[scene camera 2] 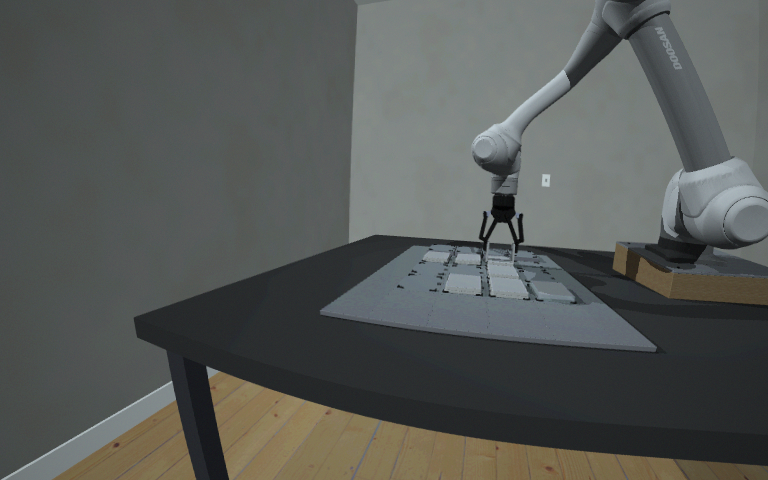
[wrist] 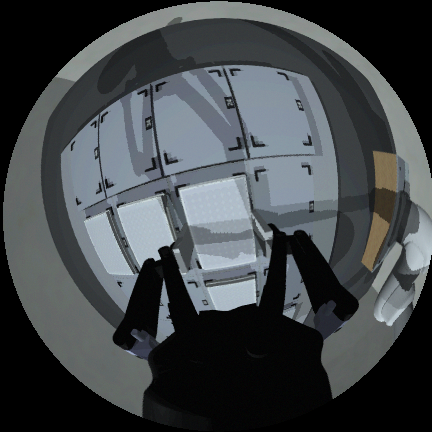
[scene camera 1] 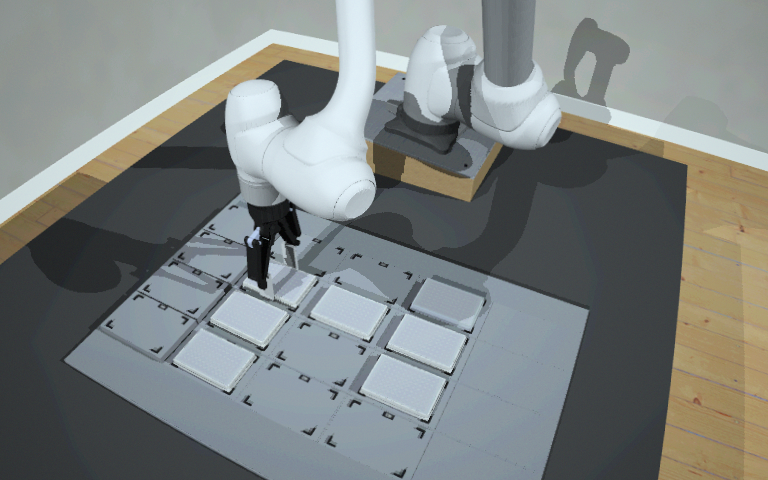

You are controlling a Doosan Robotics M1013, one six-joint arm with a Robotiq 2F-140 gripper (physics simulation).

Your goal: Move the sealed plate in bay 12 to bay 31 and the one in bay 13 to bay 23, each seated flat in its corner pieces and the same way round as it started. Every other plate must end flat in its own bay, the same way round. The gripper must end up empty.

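Note:
A white plate is between the fingers of my gripper, which is shut on it by two opposite sides. The plate looks level and low, at or just above the corner pieces of a bay in the second column from the left in scene camera 1. Contact with the board is too fine to tell. In that view two plates stand in front of it, one plate is to its right, and three plates form the right column. Bay numbers and seals are not legible.
The grey bay board lies on the black table. Bays without plates show between and in front of the plates. The robot base's wooden block stands behind the board.

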